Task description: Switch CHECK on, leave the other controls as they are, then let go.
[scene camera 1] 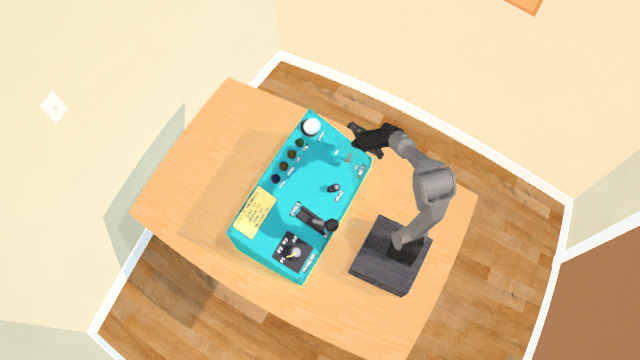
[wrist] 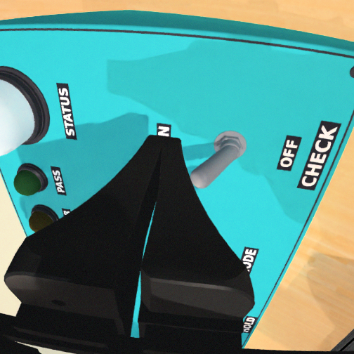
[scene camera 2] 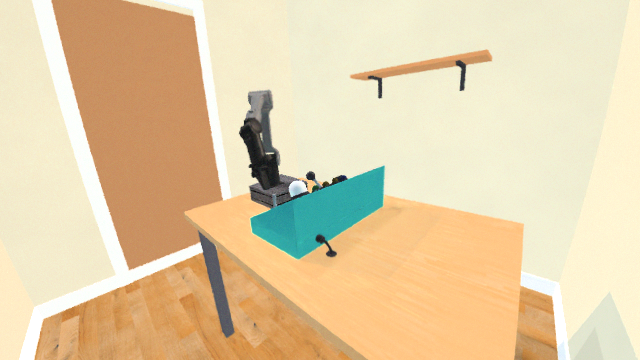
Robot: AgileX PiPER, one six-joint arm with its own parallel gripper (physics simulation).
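The teal control panel [scene camera 1: 312,175] [scene camera 2: 340,215] [wrist: 75,50] stands on the table. Its grey CHECK toggle [scene camera 1: 348,158] [scene camera 2: 274,200] [wrist: 216,164] leans toward the ON side in the wrist view, away from the OFF label [wrist: 289,153]. The ON label [wrist: 163,131] is partly hidden by the fingertips. My gripper [scene camera 1: 354,144] [wrist: 162,154] is shut and empty, above the panel on the ON side of the toggle. In the wrist view the toggle's tip shows close beside the right finger; whether they touch is not clear.
A white STATUS dome [scene camera 1: 311,126] [scene camera 2: 297,188] [wrist: 12,112] and a row of small lamps line the panel's far side. A black knob [scene camera 1: 333,188], the CYCLE lever [scene camera 1: 312,220], the PROGRAM dial [scene camera 1: 296,252] and a yellow note [scene camera 1: 255,212] are farther along. A black stalk [scene camera 2: 327,246] is behind.
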